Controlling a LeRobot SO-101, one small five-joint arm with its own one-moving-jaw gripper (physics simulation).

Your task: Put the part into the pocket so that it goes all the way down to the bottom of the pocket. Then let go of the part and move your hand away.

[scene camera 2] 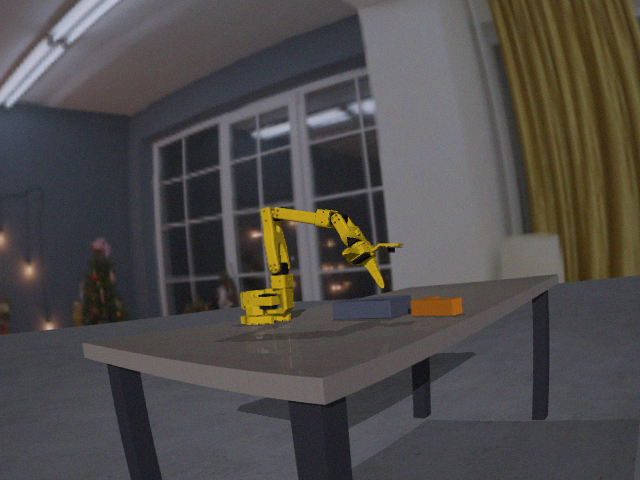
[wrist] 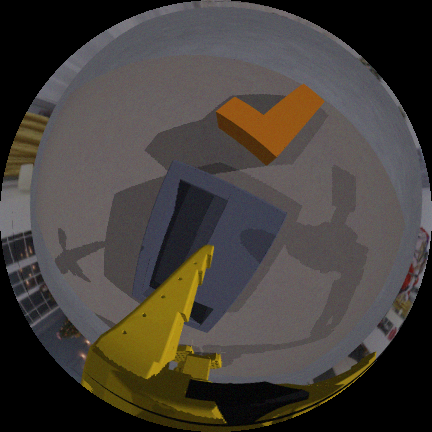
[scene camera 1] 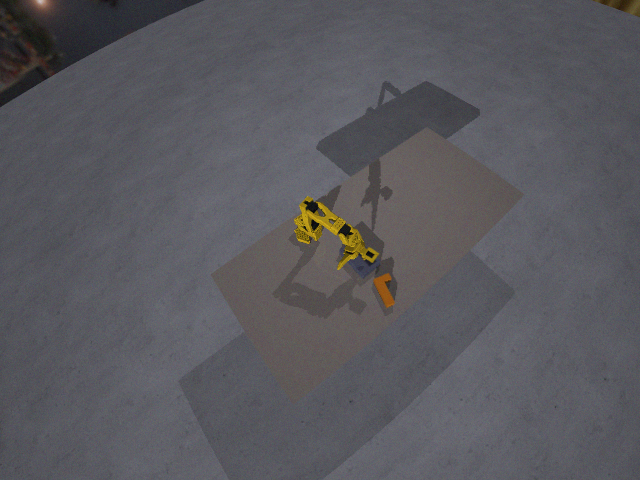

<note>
An orange L-shaped part (scene camera 2: 431, 306) rests on the table. Also in view: a blue-grey pocket block (wrist: 192, 208).
The orange L-shaped part is seen too in the wrist view (wrist: 265, 135).
</note>
